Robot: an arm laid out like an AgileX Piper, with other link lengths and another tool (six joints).
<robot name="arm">
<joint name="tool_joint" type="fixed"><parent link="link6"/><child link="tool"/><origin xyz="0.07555 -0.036 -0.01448" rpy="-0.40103 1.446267 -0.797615"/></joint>
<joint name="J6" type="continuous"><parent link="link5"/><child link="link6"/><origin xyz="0.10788 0 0.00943"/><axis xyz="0.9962 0 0.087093"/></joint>
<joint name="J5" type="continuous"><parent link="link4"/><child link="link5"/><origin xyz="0 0 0"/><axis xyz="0 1 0"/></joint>
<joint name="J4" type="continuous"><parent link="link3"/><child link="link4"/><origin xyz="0.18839 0 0.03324"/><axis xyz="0.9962 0 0.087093"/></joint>
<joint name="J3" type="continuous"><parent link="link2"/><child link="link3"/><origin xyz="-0.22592 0 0.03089"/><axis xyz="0 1 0"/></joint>
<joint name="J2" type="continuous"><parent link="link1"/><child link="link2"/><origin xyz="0 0 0"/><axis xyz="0 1 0"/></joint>
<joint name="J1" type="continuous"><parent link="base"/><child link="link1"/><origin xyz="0 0 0.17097"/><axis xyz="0 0 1"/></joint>
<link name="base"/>
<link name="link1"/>
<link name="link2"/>
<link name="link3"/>
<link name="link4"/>
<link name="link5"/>
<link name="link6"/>
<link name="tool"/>
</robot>
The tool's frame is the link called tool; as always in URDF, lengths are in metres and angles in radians. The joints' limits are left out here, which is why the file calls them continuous.
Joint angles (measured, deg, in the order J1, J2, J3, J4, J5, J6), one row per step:
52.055, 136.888, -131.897, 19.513, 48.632, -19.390
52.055, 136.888, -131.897, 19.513, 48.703, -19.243
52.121, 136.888, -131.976, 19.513, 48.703, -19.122
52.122, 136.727, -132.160, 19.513, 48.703, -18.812
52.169, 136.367, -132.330, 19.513, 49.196, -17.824
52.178, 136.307, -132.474, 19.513, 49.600, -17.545
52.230, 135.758, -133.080, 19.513, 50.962, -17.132
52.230, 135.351, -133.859, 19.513, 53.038, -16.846
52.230, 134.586, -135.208, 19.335, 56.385, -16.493
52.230, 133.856, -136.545, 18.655, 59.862, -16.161
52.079, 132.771, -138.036, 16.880, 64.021, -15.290
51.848, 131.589, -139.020, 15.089, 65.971, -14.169
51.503, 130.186, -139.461, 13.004, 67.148, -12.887
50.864, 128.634, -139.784, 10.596, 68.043, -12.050
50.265, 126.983, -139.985, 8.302, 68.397, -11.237
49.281, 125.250, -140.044, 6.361, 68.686, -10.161
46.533, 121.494, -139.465, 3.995, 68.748, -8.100
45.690, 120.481, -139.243, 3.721, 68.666, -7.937
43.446, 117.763, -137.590, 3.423, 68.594, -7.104
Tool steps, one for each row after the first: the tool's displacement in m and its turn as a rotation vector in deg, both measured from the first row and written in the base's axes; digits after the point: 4 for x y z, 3 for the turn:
-0.0002, -0.0001, -0.0002, -0.022, 0.140, -0.080
-0.0006, 0.0003, 0.0002, 0.065, 0.174, -0.100
-0.0006, 0.0006, 0.0024, 0.403, 0.172, -0.317
-0.0022, 0.0001, 0.0051, 0.659, 0.801, -0.801
-0.0031, -0.0003, 0.0055, 0.574, 1.096, -0.856
-0.0057, -0.0013, 0.0107, 0.542, 1.446, -0.643
-0.0091, -0.0035, 0.0143, -0.043, 2.083, -0.164
-0.0141, -0.0075, 0.0214, -0.985, 2.746, 0.660
-0.0182, -0.0130, 0.0279, -2.407, 3.076, 1.430
-0.0203, -0.0231, 0.0364, -4.570, 2.963, 1.536
-0.0183, -0.0309, 0.0468, -5.291, 2.054, 0.558
-0.0143, -0.0396, 0.0575, -5.769, 0.823, -1.051
-0.0075, -0.0504, 0.0695, -6.252, -1.073, -2.894
-0.0009, -0.0605, 0.0828, -6.231, -3.161, -4.852
0.0064, -0.0725, 0.0960, -5.917, -4.787, -7.344
0.0199, -0.0988, 0.1215, -4.330, -6.988, -12.650
0.0231, -0.1057, 0.1282, -3.795, -7.583, -13.779
0.0287, -0.1244, 0.1399, -2.937, -7.916, -16.809

